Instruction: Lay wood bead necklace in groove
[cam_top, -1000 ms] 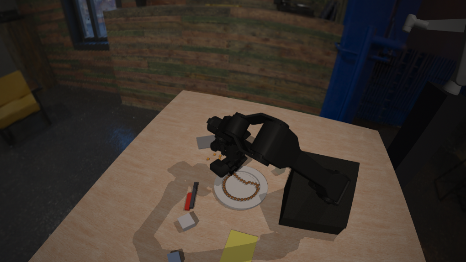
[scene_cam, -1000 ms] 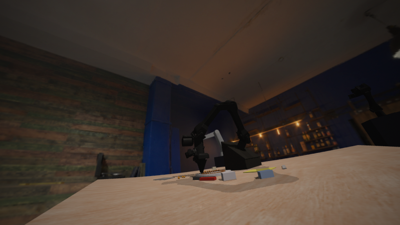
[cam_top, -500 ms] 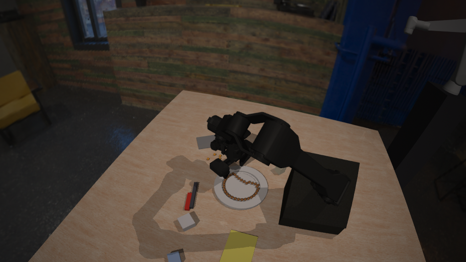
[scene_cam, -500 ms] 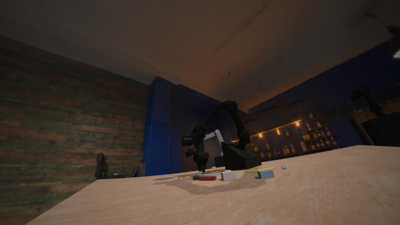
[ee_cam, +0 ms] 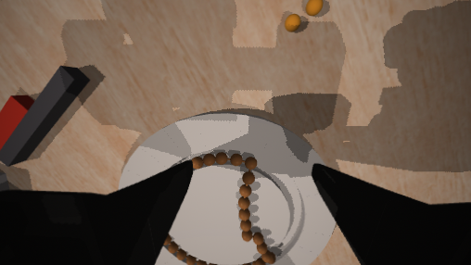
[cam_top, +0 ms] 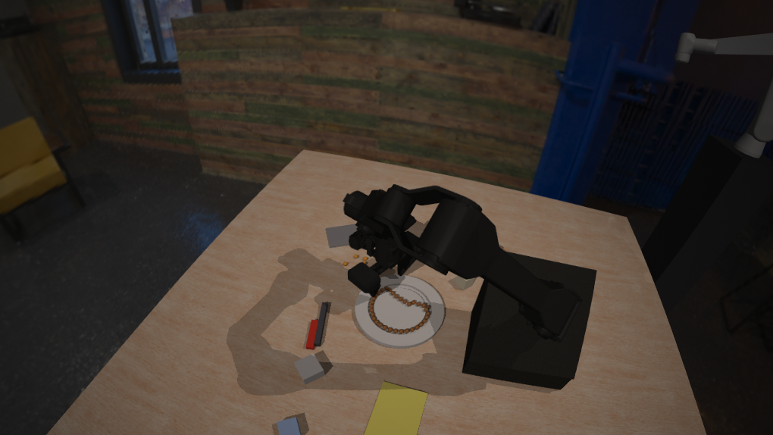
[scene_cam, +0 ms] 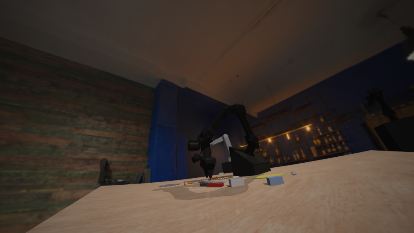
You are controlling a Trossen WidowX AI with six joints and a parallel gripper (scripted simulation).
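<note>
Right now my gripper tip is 40 mm past the round white bead board, 50 mm to the right of it and 10 mm above it. From my gripper tip the other things lie so: grey tile 150 mm ahead, 160 mm to the right, 20 mm below; then dark bar 120 mm ahead, 150 mm to the left, 20 mm below; then pale cube 180 mm behind, 70 mm to the right.
</note>
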